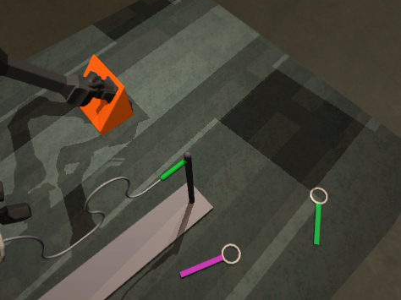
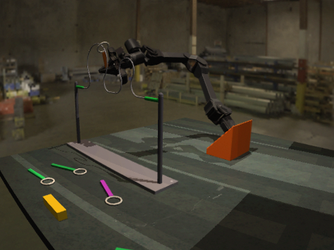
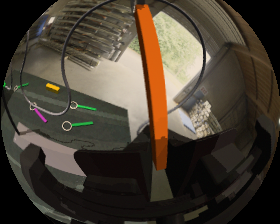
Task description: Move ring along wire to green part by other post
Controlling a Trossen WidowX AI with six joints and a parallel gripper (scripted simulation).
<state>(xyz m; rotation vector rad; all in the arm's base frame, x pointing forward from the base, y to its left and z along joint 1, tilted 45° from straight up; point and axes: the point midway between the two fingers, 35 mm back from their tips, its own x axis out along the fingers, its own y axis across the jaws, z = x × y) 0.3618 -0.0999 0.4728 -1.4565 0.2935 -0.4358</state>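
Right now my gripper tip is 10 mm short of the orange-handled ring, 60 mm to the right of it and 70 mm below it. From my gripper tip the other things lie so: green-handled ring 270 mm ahead, 690 mm to the left, 360 mm below; then yellow block 380 mm ahead, 360 mm to the left, 350 mm below; then magenta-handled ring 190 mm ahead, 370 mm to the left, 360 mm below.
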